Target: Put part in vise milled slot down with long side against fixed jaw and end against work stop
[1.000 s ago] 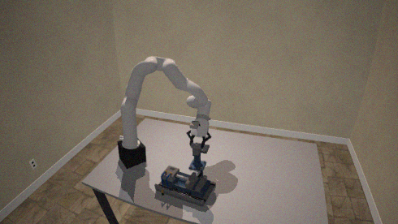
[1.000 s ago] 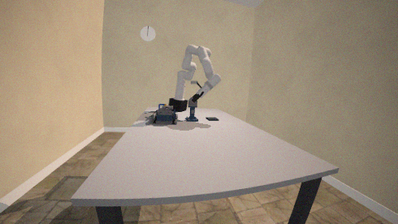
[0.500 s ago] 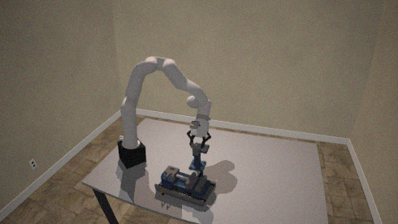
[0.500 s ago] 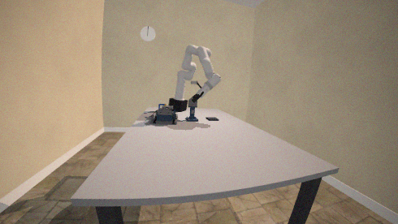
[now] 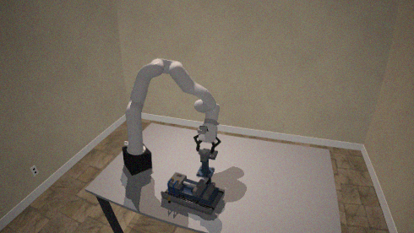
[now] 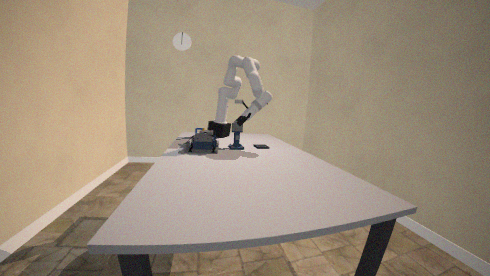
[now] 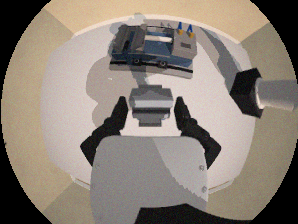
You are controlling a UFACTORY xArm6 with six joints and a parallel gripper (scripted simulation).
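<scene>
Right now the part is 1 cm below my hand. The rest, counted from my hand: vise 2 cm behind, 21 cm to the right, 13 cm below; dark infeed plate 2 cm behind, 18 cm to the left, 16 cm below.
</scene>
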